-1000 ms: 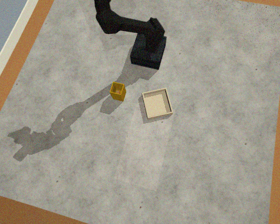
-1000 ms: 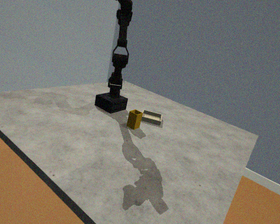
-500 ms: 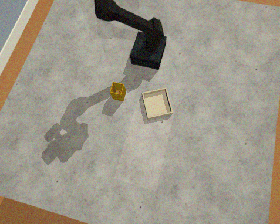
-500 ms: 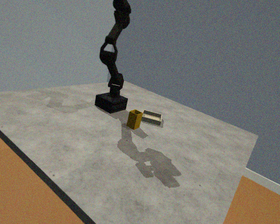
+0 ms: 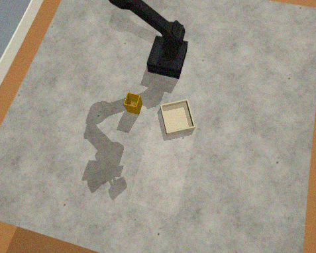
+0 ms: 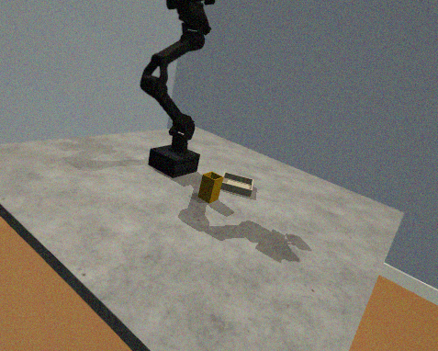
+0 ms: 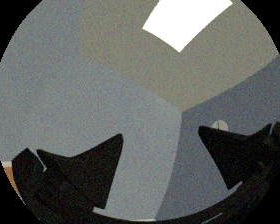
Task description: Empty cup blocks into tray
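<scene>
Now: the tan block 420 mm ahead of my gripper tip, 120 mm to the right of it and 660 mm below it. Also, from my gripper tip: square yellow cup: 420 mm ahead, 120 mm to the right, 680 mm below.
</scene>
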